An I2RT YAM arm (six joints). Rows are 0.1 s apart.
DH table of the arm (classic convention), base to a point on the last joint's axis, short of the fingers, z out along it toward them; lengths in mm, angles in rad. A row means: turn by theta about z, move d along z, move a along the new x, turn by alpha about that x. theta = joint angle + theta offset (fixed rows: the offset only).
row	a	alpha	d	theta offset
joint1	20	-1.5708	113.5	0
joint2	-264	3.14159	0	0
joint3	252.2	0	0	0.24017
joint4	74	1.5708	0	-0.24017
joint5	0	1.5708	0	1.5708
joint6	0	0	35.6	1.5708
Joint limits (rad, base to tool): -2.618..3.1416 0..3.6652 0..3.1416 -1.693..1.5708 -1.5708..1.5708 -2.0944..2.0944
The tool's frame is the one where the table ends.
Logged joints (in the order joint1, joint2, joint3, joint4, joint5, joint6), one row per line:
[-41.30 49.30 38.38 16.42 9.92 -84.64]
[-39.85 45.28 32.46 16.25 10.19 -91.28]
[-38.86 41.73 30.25 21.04 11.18 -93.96]
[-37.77 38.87 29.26 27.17 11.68 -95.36]
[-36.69 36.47 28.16 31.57 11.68 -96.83]
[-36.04 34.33 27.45 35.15 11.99 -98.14]
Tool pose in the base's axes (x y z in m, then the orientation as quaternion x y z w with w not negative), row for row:
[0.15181 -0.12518 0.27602 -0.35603 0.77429 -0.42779 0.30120]
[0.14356 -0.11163 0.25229 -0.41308 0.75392 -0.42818 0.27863]
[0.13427 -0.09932 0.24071 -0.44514 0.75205 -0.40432 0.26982]
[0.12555 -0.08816 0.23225 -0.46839 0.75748 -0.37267 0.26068]
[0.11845 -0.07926 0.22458 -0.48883 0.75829 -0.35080 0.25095]
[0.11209 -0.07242 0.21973 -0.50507 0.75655 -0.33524 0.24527]
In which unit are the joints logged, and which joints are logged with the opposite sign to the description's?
The joints are logged in degrees. Opposite sign: joint4, joint5.
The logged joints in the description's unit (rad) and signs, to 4 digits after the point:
[-0.7208 0.8604 0.6699 -0.2866 -0.1731 -1.4772]
[-0.6955 0.7903 0.5665 -0.2836 -0.1778 -1.5931]
[-0.6782 0.7283 0.5280 -0.3672 -0.1951 -1.6399]
[-0.6592 0.6784 0.5107 -0.4742 -0.2039 -1.6643]
[-0.6404 0.6365 0.4915 -0.5510 -0.2039 -1.6900]
[-0.6290 0.5992 0.4791 -0.6135 -0.2093 -1.7129]

